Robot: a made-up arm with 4 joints.
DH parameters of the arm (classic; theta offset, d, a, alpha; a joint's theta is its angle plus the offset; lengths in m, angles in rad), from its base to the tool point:
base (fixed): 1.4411 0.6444 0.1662 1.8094
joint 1: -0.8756 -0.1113 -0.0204 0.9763
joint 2: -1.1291 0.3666 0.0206 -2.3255
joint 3: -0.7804 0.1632 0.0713 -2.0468
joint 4: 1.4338 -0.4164 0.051 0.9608
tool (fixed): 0.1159 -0.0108 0 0
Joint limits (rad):
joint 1: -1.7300..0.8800
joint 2: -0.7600..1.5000
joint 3: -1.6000..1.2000
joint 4: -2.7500..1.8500
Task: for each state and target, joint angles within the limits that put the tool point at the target. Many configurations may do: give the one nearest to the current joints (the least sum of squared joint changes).
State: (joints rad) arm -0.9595 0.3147 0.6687 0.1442
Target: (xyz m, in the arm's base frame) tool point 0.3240 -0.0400 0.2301
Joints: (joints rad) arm -0.7471 0.0382 0.2055 0.3070
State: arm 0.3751 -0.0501 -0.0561 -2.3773
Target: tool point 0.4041 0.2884 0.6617
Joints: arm 0.7625 -0.0346 -0.8472 -2.5206
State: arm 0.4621 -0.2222 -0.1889 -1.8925
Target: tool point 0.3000 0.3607 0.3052
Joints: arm 0.0631 -0.3399 -0.5589 -1.9235
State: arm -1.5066 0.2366 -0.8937 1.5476
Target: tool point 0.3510 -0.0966 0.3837
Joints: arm -1.4715 0.0207 -0.0306 1.4768
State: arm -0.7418 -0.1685 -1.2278 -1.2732
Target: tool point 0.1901 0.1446 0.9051
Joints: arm -0.1491 0.5954 -1.5955 -1.1525
